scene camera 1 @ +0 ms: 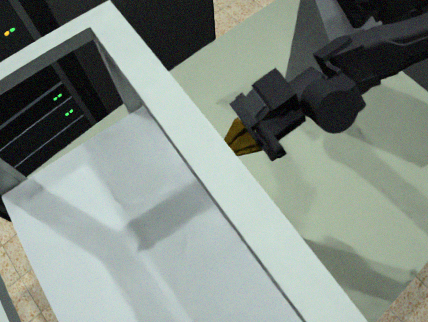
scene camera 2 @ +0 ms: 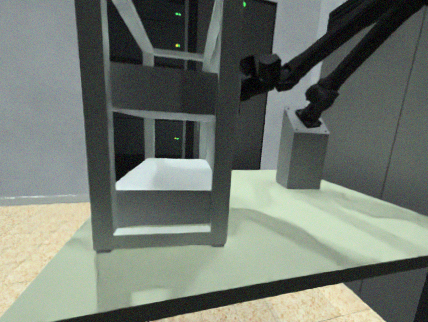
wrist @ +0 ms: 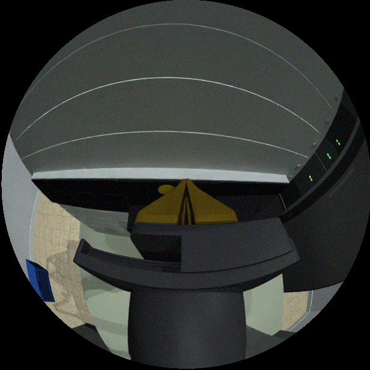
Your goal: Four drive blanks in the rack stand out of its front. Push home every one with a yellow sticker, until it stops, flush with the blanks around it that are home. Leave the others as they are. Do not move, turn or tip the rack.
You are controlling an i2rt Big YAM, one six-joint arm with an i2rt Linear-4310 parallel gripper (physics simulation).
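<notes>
My gripper (scene camera 1: 231, 146) (wrist: 185, 183) is shut and empty, with its yellow-brown fingertips at the rack's front, just below its pale front edge. In scene camera 2 the fingertips are hidden behind the rack's right post. The rack (scene camera 1: 215, 165) (scene camera 2: 224, 165) (wrist: 100, 175) stands upright. A round yellow sticker (wrist: 165, 189) shows just left of the fingertips, on a dark blank (wrist: 152, 192); the left finger partly covers that blank. A dark surface (wrist: 260, 202) shows to the right of the fingers. How far each blank stands out, and whether the fingertips touch one, I cannot tell.
The pale green table (scene camera 1: 360, 200) (scene camera 2: 280, 220) carries the rack and the arm's grey pedestal (scene camera 2: 302, 160). Dark server cabinets (scene camera 1: 190, 35) (wrist: 325, 225) with small lights stand beyond the rack. A blue box (wrist: 40, 281) shows at the wrist view's lower left.
</notes>
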